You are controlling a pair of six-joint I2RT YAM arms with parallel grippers.
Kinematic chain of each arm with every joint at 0, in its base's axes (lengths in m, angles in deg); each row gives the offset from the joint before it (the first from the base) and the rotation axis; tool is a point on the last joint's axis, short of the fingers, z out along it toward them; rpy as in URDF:
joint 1: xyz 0 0 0.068 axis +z
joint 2: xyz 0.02 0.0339 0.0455 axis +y
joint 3: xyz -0.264 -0.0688 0 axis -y
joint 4: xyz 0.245 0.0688 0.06 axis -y
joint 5: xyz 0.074 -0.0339 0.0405 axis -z
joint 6: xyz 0.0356 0 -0.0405 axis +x
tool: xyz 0 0 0 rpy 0 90 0
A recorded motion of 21 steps. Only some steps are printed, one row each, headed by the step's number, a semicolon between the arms.
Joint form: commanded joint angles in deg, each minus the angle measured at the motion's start. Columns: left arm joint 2, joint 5, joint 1, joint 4, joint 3, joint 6; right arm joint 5, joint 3, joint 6, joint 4, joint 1, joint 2.
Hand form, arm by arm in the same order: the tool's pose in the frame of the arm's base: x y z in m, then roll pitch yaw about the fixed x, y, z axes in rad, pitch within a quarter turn. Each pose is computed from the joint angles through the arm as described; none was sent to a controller.
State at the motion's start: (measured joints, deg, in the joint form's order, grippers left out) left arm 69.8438 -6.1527 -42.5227 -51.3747 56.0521 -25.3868; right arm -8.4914 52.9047 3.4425 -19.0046 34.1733 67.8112
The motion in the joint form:
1: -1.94 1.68 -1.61 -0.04 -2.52 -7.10; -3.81 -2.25 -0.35 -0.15 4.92 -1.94
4: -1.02 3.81 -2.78 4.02 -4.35 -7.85; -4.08 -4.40 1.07 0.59 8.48 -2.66
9: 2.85 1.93 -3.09 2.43 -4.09 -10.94; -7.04 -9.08 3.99 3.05 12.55 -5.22
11: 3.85 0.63 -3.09 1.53 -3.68 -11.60; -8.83 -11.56 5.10 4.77 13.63 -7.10
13: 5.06 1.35 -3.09 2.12 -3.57 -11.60; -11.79 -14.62 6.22 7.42 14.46 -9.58
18: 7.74 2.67 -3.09 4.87 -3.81 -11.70; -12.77 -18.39 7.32 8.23 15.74 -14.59
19: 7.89 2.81 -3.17 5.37 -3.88 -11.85; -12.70 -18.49 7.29 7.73 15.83 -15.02
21: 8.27 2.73 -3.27 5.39 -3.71 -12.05; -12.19 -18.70 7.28 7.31 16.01 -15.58
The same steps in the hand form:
1: 0.1583 -0.1497 0.2556 -2.9671 0.3943 2.9900; 0.1924 0.1661 0.2866 2.8515 0.9574 -2.5510
4: 0.1583 -0.1580 0.2460 -2.9177 0.3905 2.9847; 0.1786 0.1751 0.2779 2.8164 0.9376 -2.5273
9: 0.1627 -0.1624 0.2322 -2.9824 0.3265 3.0190; 0.1567 0.1804 0.2642 2.7028 0.9195 -2.5332
11: 0.1642 -0.1629 0.2301 -3.0134 0.3180 3.0276; 0.1479 0.1789 0.2594 2.6444 0.9260 -2.5454
13: 0.1665 -0.1659 0.2265 -3.0095 0.3036 3.0248; 0.1383 0.1758 0.2546 2.5610 0.9439 -2.5645
18: 0.1726 -0.1732 0.2166 -2.9932 0.2873 3.0240; 0.1231 0.1663 0.2505 2.5067 0.9647 -2.5809
19: 0.1729 -0.1742 0.2160 -2.9873 0.2892 3.0260; 0.1219 0.1653 0.2504 2.5099 0.9624 -2.5775
21: 0.1735 -0.1753 0.2153 -2.9895 0.2870 3.0274; 0.1204 0.1640 0.2502 2.5181 0.9627 -2.5753

